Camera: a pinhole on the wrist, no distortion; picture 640 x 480 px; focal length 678.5 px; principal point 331.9 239.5 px. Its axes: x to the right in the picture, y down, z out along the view. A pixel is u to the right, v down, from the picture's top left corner.
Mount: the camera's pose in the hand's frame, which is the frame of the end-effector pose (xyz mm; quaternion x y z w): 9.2 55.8 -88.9 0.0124 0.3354 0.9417 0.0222
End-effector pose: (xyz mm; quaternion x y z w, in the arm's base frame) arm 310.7 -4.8 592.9 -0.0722 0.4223 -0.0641 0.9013
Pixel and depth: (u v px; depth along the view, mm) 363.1 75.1 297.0
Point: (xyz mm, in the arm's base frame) 406.8 294.9 591.3
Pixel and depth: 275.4 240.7 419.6
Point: 548.3 314.9 638.6
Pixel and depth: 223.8 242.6 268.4
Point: 454.3 211.3 580.8
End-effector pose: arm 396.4 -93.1 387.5 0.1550 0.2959 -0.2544 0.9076
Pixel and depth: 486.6 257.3 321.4
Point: 577.9 64.8 582.0
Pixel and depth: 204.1 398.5 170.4
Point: 532.3 -32.1 428.9
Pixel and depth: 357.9 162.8 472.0
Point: 734.6 123.5 621.4
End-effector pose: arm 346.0 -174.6 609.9 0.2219 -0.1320 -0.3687 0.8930
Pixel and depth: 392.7 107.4 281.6
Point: 472.1 -25.9 828.7
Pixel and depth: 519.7 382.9 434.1
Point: 315.0 -29.7 999.2
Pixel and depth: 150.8 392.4 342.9
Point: 457.9 -190.6 915.4
